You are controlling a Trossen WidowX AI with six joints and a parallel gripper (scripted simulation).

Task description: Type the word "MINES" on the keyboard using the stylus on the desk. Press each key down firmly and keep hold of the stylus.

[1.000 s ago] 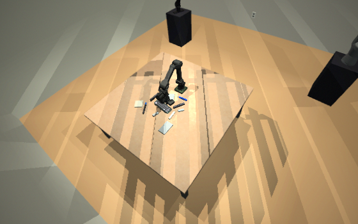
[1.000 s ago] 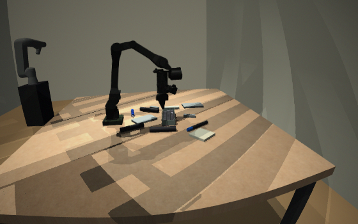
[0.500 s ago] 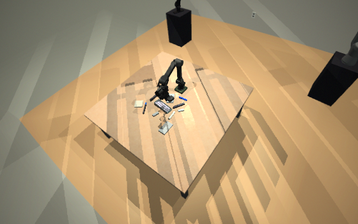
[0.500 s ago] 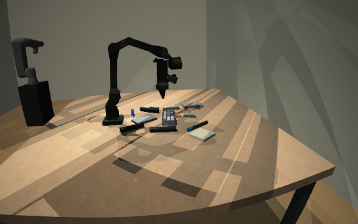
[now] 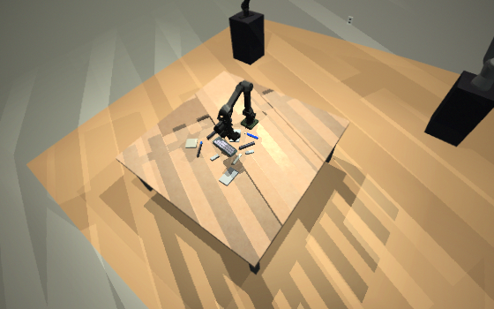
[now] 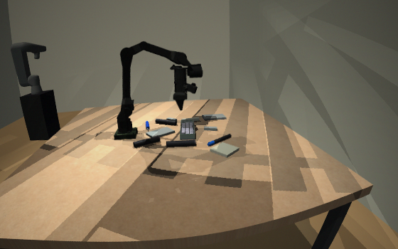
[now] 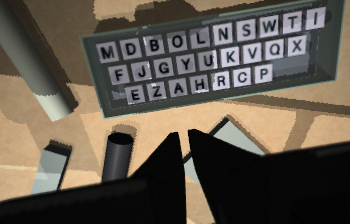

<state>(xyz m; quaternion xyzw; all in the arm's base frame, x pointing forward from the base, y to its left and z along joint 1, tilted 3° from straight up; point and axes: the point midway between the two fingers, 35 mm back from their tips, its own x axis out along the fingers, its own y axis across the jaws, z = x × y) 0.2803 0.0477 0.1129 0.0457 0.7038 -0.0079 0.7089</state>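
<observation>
Now: gripper tip 17 cm past the blue stylus, 2 cm to the right of it and 9 cm above it. The rest, counted from my gripper tip: blue pen (13 cm ahead, 19 cm to the right, 9 cm below); grey slab (11 cm behind, 5 cm to the right, 9 cm below); white cylinder (5 cm ahead, 11 cm to the left, 9 cm below).
</observation>
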